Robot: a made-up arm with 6 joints. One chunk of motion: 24 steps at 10 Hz.
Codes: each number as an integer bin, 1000 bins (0 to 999) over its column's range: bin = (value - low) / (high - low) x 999, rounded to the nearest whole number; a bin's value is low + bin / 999 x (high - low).
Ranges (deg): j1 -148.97..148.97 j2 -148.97..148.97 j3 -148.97..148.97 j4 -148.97..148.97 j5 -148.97..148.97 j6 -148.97..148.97
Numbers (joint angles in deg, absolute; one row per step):
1: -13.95 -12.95 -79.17 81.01 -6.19 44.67
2: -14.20 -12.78 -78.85 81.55 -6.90 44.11
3: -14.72 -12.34 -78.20 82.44 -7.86 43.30
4: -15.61 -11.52 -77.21 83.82 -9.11 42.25
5: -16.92 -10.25 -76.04 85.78 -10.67 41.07
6: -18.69 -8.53 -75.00 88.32 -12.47 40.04
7: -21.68 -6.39 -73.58 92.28 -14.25 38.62
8: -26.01 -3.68 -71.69 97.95 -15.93 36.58
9: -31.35 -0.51 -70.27 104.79 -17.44 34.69
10: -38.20 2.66 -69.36 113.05 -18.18 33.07
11: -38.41 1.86 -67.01 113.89 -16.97 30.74
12: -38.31 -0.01 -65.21 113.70 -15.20 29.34
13: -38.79 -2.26 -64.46 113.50 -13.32 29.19
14: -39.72 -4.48 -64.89 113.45 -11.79 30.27
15: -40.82 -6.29 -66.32 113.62 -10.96 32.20
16: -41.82 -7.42 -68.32 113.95 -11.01 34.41
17: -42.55 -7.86 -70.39 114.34 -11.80 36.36
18: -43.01 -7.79 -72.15 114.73 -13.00 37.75
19: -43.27 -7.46 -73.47 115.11 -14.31 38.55
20: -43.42 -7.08 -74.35 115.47 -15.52 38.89
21: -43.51 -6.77 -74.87 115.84 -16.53 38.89
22: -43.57 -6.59 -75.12 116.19 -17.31 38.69
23: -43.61 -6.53 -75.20 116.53 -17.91 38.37
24: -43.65 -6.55 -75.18 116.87 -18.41 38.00
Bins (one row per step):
1: 453 456 234 771 479 649
2: 452 457 235 773 476 647
3: 450 458 237 776 473 645
4: 447 461 241 781 469 641
5: 443 465 245 787 464 637
6: 437 471 248 796 458 634
7: 427 478 253 809 452 629
8: 412 487 259 828 446 622
9: 394 498 264 851 441 616
10: 371 508 267 879 439 610
11: 371 506 275 881 443 603
12: 371 499 281 881 449 598
13: 369 492 283 880 455 597
14: 366 484 282 880 460 601
15: 363 478 277 880 463 607
16: 359 475 270 882 463 615
17: 357 473 263 883 460 621
18: 355 473 258 884 456 626
19: 354 474 253 885 452 629
20: 354 476 250 887 447 630
21: 354 477 248 888 444 630
22: 353 477 248 889 441 629
23: 353 478 247 890 439 628
24: 353 478 247 891 438 627

